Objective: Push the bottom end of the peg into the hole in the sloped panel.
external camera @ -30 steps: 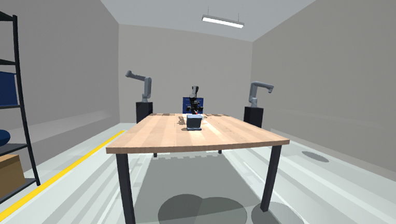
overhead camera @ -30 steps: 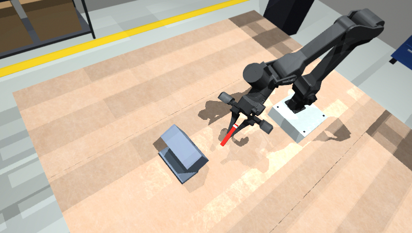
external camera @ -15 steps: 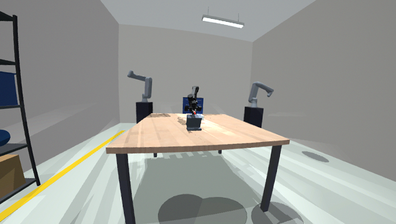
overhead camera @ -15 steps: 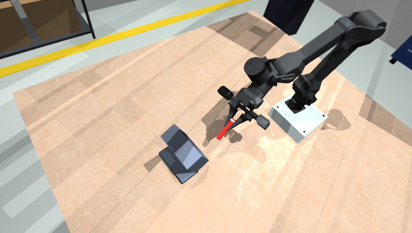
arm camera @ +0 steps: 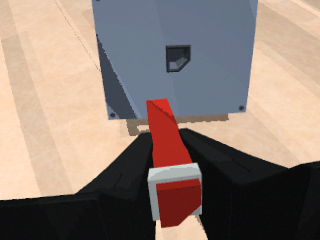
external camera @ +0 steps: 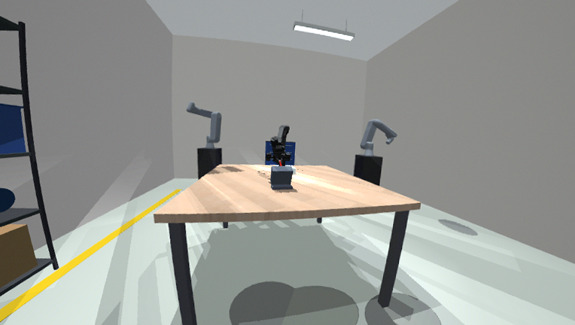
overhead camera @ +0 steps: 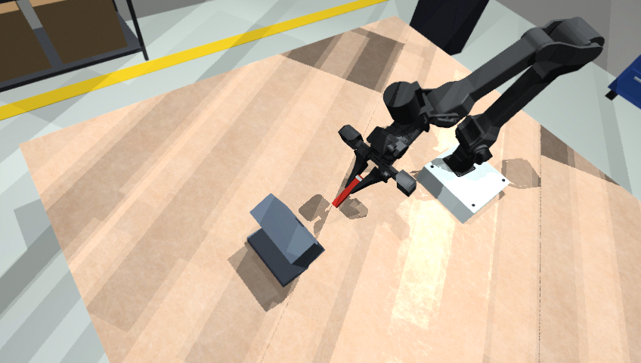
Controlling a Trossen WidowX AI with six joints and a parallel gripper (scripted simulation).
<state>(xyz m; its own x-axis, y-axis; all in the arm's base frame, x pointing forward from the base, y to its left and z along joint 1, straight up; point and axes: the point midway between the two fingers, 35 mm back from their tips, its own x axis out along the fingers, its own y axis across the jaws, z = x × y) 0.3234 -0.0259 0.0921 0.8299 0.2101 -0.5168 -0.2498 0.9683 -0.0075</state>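
My gripper tip is now 13 cm short of the sloped panel, 5 cm above it and 1 cm to the right of it. Round my gripper tip: dark base plate 16 cm ahead, 12 cm below, 1 cm to the left; red square peg 1 cm behind, 1 cm above.
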